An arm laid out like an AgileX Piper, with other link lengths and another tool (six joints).
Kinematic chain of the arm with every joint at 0, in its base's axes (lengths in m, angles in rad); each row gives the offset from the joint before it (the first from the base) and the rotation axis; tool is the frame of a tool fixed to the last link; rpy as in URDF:
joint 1: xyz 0 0 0.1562 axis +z
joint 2: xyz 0 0 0 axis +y
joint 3: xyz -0.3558 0 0.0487 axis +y
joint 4: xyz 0.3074 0 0.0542 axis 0.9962 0 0.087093
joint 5: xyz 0 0 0 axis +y
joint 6: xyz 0.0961 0 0.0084 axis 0.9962 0 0.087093
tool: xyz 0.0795 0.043 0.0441 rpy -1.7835 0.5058 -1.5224
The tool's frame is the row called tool.
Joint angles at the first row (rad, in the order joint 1, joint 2, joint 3, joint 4, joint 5, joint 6):
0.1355, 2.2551, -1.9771, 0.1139, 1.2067, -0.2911
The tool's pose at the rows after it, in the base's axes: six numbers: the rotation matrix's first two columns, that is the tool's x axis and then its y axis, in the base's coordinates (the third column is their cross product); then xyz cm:
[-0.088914 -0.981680 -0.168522 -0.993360 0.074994 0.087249 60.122 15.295 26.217]
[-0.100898 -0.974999 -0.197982 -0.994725 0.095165 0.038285 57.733 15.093 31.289]
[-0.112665 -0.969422 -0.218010 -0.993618 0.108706 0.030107 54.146 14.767 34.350]
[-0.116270 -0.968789 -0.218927 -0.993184 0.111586 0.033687 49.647 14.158 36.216]
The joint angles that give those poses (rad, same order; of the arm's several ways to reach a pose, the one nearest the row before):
0.1355, 2.1511, -1.9630, 0.1182, 1.2148, -0.2900
0.1355, 2.0324, -1.9066, 0.1297, 1.2201, -0.2672
0.1355, 1.9071, -1.7986, 0.1428, 1.2227, -0.2520
0.1356, 1.7703, -1.6601, 0.1436, 1.2238, -0.2487

